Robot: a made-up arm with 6 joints.
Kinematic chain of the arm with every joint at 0, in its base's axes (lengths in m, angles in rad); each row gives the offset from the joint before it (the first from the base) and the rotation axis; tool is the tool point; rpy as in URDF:
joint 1: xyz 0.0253 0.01 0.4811 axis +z
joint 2: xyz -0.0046 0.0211 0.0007 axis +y
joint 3: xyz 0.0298 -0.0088 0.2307 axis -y
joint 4: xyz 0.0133 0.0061 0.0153 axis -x
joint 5: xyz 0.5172 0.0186 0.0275 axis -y
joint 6: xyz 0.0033 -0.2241 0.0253 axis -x
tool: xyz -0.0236 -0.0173 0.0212 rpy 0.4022 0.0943 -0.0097
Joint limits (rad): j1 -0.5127..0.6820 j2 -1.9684..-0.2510 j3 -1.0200..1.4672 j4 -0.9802..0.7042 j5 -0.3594..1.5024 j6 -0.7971..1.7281
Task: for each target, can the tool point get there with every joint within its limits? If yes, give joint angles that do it. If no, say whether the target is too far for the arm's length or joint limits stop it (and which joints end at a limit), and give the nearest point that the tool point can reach.
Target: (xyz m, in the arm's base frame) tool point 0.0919 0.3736 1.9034
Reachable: no: too far | nearest point 0.1635 0.0179 1.2637 | short by 0.735 m
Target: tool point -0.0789 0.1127 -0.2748
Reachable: no: joint limits stop it (at a limit: joint 1, joint 2, joint 3, joint 4, joint 5, joint 6) | nearest point 0.2609 0.0483 0.2397 | short by 0.620 m
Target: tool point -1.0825 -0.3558 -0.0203
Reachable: no: too far | nearest point -0.6888 -0.2258 0.1748 | short by 0.458 m
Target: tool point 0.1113 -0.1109 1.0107
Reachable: yes | joints -0.0413 -1.3393 -0.7375 0.5426 -0.0187 0.6313
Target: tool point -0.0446 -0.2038 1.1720
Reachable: yes | joints 0.5236 -0.5806 1.2701 -0.6186 1.2146 1.3240
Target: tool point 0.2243 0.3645 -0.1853
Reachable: no: joint limits stop it (at a limit: joint 1, joint 2, joint 3, joint 4, joint 5, joint 6) | nearest point 0.2609 0.0483 0.2397 | short by 0.531 m
